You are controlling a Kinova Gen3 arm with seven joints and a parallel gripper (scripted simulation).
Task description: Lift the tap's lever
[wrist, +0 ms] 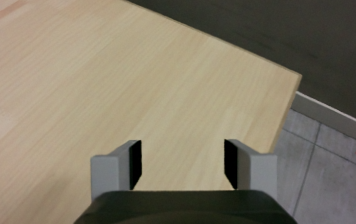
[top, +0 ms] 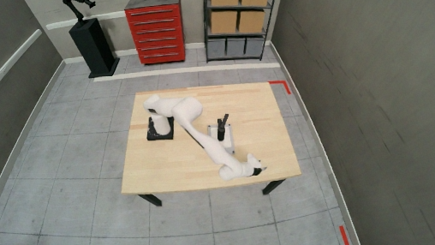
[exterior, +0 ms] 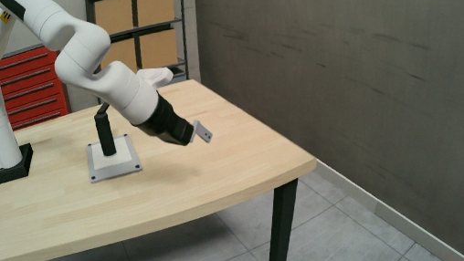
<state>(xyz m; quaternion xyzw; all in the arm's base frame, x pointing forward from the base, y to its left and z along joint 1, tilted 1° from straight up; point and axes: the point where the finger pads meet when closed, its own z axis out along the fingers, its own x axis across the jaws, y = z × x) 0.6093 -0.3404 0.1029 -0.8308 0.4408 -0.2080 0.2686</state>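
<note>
Right now my hand is 32 cm to the right of the black lever and 19 cm past it. From my hand the other things lie so: tap 29 cm to the left, 20 cm behind, 4 cm below; plate 26 cm to the left, 21 cm behind, 14 cm below.
</note>
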